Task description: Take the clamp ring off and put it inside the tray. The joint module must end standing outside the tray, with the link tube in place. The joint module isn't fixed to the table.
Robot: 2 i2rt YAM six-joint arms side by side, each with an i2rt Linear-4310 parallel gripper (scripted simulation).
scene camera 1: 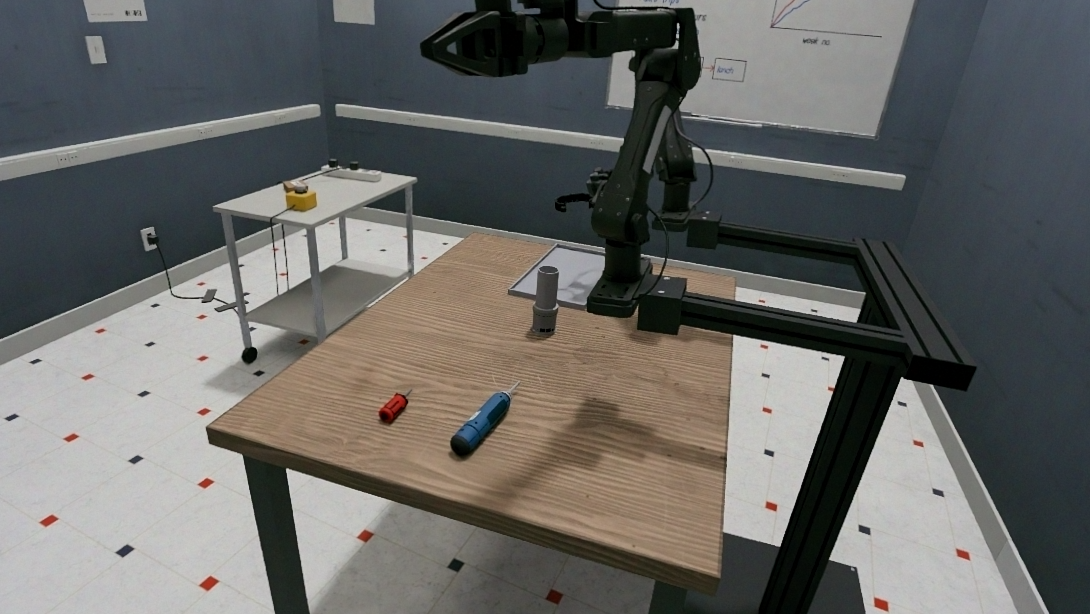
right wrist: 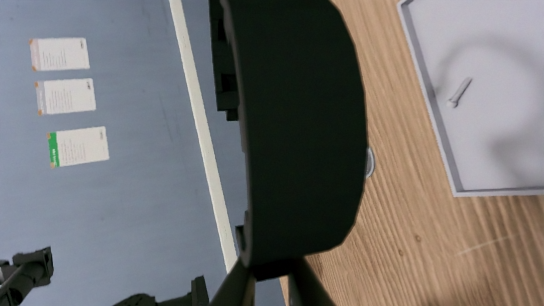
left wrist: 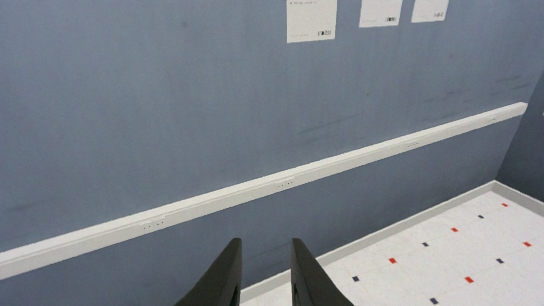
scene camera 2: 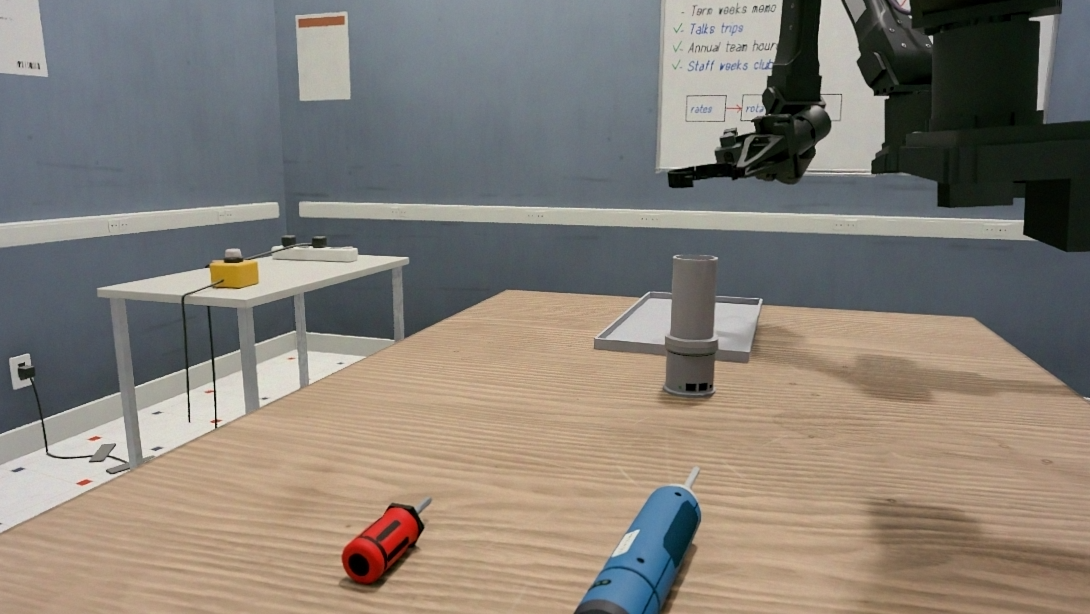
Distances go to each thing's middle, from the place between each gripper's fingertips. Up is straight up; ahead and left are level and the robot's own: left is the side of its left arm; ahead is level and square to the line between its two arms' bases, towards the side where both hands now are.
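Scene:
The dark clamp ring (scene camera 2: 714,170) is 6 cm ahead of my right hand (scene camera 2: 740,172), 1 cm below it and 1 cm to the right of it. Counted from my right hand, the grey tray (scene camera 2: 641,329) is 25 cm below, 9 cm ahead and 9 cm to the right. The grey link tube (scene camera 2: 694,278) is 26 cm to the left of my right hand, 15 cm below it and 2 cm ahead of it. The grey joint module (scene camera 2: 690,372) is 27 cm to the left of my right hand, 23 cm below it and 2 cm ahead of it.
My left hand (scene camera 1: 427,49) is 64 cm above the red screwdriver (scene camera 2: 373,551), 21 cm short of it and 19 cm to the left of it. The dark clamp ring is 91 cm to the right of my left hand, 41 cm below it and 13 cm ahead of it. The grey link tube is 64 cm to the right of my left hand, 55 cm below it and 9 cm ahead of it. The grey joint module is 64 cm to the right of my left hand, 63 cm below it and 9 cm ahead of it.

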